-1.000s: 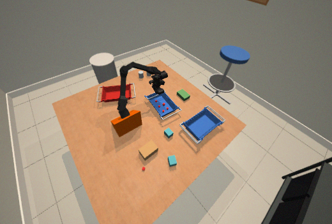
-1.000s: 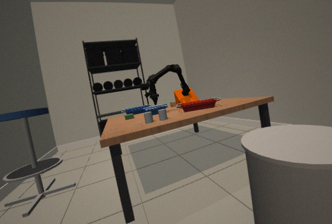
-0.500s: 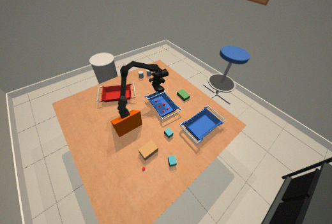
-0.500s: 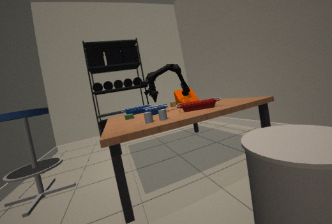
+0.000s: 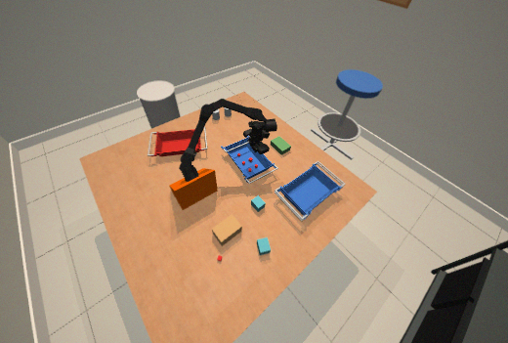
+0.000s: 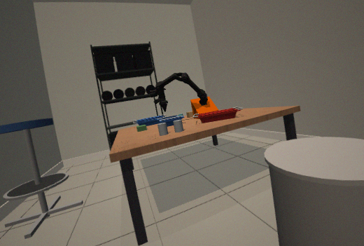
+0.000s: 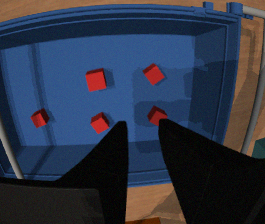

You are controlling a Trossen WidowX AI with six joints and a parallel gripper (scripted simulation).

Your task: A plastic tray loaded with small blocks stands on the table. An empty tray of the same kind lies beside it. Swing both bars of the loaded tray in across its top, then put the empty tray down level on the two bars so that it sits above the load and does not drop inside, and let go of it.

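The red tray lies 400 mm to the left of my gripper tip, 300 mm behind it and 80 mm below it. From my gripper tip the other things lie so: green block (240 mm ahead, 100 mm below, 10 mm to the left); then tan block (380 mm behind, 260 mm to the right, 90 mm below); then small red cube (470 mm behind, 340 mm to the right, 120 mm below).
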